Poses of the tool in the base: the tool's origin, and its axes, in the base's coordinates. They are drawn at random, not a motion.
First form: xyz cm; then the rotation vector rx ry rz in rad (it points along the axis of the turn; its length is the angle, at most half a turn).
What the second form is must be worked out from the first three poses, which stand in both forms.
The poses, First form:
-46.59 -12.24 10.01 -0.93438 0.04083 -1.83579
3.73 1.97 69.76 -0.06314 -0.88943 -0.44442
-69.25 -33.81 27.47 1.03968 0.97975 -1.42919
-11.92 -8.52 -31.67 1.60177 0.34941 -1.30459
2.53 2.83 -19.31 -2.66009 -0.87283 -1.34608
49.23 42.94 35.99 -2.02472 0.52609 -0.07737
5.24 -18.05 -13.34 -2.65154 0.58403 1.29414
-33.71 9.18 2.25 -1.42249 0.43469 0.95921
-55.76 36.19 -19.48 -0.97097 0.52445 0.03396
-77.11 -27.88 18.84 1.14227 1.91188 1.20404
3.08 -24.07 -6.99 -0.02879 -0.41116 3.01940
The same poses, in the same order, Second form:
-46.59 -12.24 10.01 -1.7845 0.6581 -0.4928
3.73 1.97 69.76 -0.6333 -0.8279 -0.3549
-69.25 -33.81 27.47 -1.6261 -0.0857 1.2830
-11.92 -8.52 -31.67 -1.0949 -0.6065 1.4719
2.53 2.83 -19.31 -0.8161 0.8213 -2.7284
49.23 42.94 35.99 0.3526 0.2748 -2.1135
5.24 -18.05 -13.34 0.6213 -0.8173 -2.7136
-33.71 9.18 2.25 0.9272 -0.2848 -1.4096
-55.76 36.19 -19.48 0.2858 0.4217 -1.0544
-77.11 -27.88 18.84 -2.4831 0.9666 -2.3724
3.08 -24.07 -6.99 3.0508 -0.0314 0.2693

